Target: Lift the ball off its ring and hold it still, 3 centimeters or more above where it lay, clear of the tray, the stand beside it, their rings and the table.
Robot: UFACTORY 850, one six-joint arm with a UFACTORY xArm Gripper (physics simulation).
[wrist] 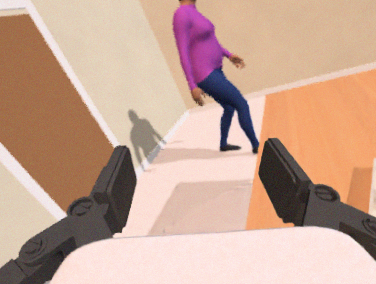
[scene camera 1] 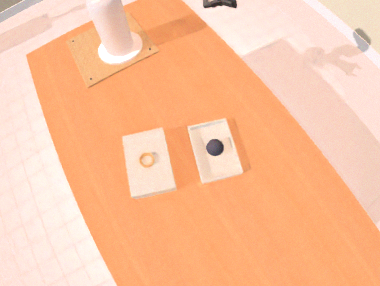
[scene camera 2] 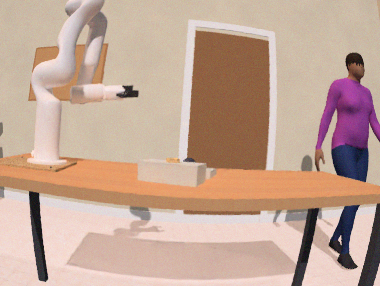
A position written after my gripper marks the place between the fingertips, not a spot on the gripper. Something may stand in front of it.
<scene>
In view: my gripper [wrist: 197, 159], a white tray [scene camera 1: 210, 168] and a white block-like stand [scene camera 1: 149, 170].
The white block-like stand shows as well in scene camera 2 [scene camera 2: 172, 171].
</scene>
